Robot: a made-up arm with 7 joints.
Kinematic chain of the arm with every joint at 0, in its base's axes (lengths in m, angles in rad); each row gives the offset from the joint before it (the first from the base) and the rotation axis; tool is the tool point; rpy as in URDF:
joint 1: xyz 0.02 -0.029 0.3 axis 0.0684 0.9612 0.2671
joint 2: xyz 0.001 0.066 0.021 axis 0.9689 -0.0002 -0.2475
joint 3: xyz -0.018 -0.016 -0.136 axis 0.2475 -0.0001 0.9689
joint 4: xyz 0.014 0.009 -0.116 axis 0.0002 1 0
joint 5: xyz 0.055 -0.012 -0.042 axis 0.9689 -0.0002 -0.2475
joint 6: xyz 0.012 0.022 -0.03 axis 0.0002 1 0
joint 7: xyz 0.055 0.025 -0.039 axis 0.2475 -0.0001 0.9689
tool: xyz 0.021 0.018 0.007 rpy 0 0 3.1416
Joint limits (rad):
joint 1: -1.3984..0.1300
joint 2: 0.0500..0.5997
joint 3: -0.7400..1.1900
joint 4: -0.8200..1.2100
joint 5: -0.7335..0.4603
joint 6: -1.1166..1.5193
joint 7: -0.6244..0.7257
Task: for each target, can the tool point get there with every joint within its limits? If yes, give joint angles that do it. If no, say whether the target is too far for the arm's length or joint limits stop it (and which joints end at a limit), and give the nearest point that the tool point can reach.
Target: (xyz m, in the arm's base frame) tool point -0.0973 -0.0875 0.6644
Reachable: no: joint limits stop it (at a limit: joint 1, joint 2, joint 4, joint 5) | nearest point 0.1815 -0.0854 0.3993 | short by 0.385 m
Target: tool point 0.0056 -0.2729 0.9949
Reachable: no: too far | nearest point 0.2217 -0.1083 0.4207 | short by 0.635 m
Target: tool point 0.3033 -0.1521 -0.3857
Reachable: no: too far | nearest point 0.1879 -0.0593 -0.0878 | short by 0.333 m
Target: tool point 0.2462 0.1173 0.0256
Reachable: yes | joints -0.1677 0.3046 -0.0551 -0.4057 -0.3086 0.4121 -0.1291
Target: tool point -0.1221 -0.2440 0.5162
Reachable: no: joint limits stop it (at a limit: joint 1, joint 2, joint 3, joint 4, joint 5, joint 7) | nearest point 0.1666 -0.1111 0.3813 | short by 0.345 m
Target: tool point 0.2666 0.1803 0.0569
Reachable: yes | joints -0.4138 0.4285 -0.0857 0.3304 -0.5955 -0.7920 0.1220
